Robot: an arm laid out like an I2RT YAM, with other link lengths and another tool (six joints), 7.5 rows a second.
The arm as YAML. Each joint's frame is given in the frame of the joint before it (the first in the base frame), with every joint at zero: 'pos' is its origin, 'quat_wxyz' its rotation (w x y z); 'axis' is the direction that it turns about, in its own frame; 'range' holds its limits. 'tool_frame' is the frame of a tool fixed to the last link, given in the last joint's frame.
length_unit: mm
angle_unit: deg
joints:
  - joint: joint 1
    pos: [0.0, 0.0, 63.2]
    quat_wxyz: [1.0, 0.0, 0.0, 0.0]
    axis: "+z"
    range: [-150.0, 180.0]
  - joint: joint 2
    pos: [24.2, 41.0, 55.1]
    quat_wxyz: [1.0, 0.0, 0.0, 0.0]
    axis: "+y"
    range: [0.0, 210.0]
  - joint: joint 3
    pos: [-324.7, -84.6, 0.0]
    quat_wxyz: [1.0, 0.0, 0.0, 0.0]
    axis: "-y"
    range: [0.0, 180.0]
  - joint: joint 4
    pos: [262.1, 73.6, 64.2]
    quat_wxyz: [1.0, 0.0, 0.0, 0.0]
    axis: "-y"
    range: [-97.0, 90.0]
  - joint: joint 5
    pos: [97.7, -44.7, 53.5]
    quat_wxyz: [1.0, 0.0, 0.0, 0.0]
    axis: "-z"
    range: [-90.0, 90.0]
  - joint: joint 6
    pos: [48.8, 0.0, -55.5]
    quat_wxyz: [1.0, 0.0, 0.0, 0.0]
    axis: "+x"
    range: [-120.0, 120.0]
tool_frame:
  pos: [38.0, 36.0, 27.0]
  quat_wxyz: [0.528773, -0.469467, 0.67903, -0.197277]
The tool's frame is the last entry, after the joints.
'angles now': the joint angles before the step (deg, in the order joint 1, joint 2, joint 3, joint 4, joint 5, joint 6). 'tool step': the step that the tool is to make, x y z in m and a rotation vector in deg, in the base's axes. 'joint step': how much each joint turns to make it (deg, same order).
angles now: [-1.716 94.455 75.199 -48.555 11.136 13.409]
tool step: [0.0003 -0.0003 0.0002 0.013 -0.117 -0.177]
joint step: [-0.017 -0.001 0.001 0.084 0.045 0.157]
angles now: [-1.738 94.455 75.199 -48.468 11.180 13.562]
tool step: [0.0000 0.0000 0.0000 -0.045 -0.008 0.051]
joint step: [-0.001 -0.006 -0.010 0.026 0.022 -0.066]
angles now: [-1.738 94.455 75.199 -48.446 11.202 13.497]
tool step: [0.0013 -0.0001 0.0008 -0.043 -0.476 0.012]
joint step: [-0.006 -0.007 -0.019 0.494 0.019 -0.028]
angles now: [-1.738 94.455 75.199 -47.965 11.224 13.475]
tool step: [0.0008 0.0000 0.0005 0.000 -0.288 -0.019]
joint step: [0.006 -0.001 -0.005 0.287 0.002 0.027]
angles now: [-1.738 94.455 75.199 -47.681 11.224 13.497]
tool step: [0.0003 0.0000 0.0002 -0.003 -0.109 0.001]
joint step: [0.001 -0.001 -0.001 0.109 0.000 0.000]
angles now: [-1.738 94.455 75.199 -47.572 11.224 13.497]
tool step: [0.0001 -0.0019 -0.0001 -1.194 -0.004 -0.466]
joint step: [0.018 -0.010 -0.003 0.038 1.287 -0.026]
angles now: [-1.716 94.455 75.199 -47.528 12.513 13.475]
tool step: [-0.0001 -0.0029 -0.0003 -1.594 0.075 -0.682]
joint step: [-0.023 -0.005 -0.013 -0.013 1.726 -0.024]
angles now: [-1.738 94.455 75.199 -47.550 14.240 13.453]
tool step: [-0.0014 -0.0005 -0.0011 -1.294 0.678 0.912]
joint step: [0.001 -0.008 -0.014 -0.278 0.852 -1.398]
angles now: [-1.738 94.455 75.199 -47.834 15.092 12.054]
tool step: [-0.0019 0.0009 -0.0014 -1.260 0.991 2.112]
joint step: [0.003 -0.009 -0.005 -0.289 0.373 -2.533]
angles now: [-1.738 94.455 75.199 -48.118 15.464 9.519]
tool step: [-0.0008 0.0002 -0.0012 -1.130 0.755 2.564]
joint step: [-0.204 0.062 0.003 0.170 -0.003 -3.111]
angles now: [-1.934 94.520 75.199 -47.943 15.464 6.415]
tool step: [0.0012 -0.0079 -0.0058 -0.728 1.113 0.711]
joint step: [-1.227 0.808 0.001 0.304 -0.023 -2.166]
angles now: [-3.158 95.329 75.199 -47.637 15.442 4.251]
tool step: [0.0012 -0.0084 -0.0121 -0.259 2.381 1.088]
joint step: [-1.415 1.615 -0.001 -0.069 -0.523 -2.572]
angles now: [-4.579 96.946 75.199 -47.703 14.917 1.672]
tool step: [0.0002 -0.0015 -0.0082 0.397 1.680 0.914]
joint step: [-0.431 1.063 -0.009 -0.329 -0.697 -1.218]
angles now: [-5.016 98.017 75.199 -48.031 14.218 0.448]
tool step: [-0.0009 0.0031 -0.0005 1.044 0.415 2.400]
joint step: [-0.110 0.047 -0.002 0.027 -1.771 -2.099]
